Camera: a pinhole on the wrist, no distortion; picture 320 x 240 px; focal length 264.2 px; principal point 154.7 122.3 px. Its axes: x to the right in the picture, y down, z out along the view. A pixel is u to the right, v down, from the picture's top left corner.
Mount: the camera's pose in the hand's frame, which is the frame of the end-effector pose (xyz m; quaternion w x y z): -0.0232 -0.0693 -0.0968 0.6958 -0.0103 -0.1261 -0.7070
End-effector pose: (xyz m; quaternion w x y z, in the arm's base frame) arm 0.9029 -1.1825 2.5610 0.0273 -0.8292 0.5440 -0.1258
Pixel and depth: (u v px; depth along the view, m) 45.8 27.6 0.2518
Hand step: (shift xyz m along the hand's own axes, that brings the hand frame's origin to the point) -0.1495 0.0810 0.1124
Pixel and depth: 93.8 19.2 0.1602
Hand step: -0.1095 -0.0022 0.0410
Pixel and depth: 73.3 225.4 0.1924
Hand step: 0.0218 0.0259 0.0905
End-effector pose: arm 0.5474 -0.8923 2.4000 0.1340 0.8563 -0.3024 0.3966
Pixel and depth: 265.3 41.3 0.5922
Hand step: -0.3054 -0.1985 0.4938
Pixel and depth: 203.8 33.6 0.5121
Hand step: -0.2782 -0.0641 0.3888
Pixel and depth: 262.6 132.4 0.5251
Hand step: -0.0947 -0.1786 0.4555
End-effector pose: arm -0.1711 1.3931 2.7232 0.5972 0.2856 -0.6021 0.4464
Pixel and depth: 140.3 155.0 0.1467
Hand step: -0.0286 -0.0332 0.0467
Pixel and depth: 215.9 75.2 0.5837
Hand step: -0.2240 -0.0895 0.4768
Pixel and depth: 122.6 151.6 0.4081
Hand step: -0.0427 0.0580 0.2962
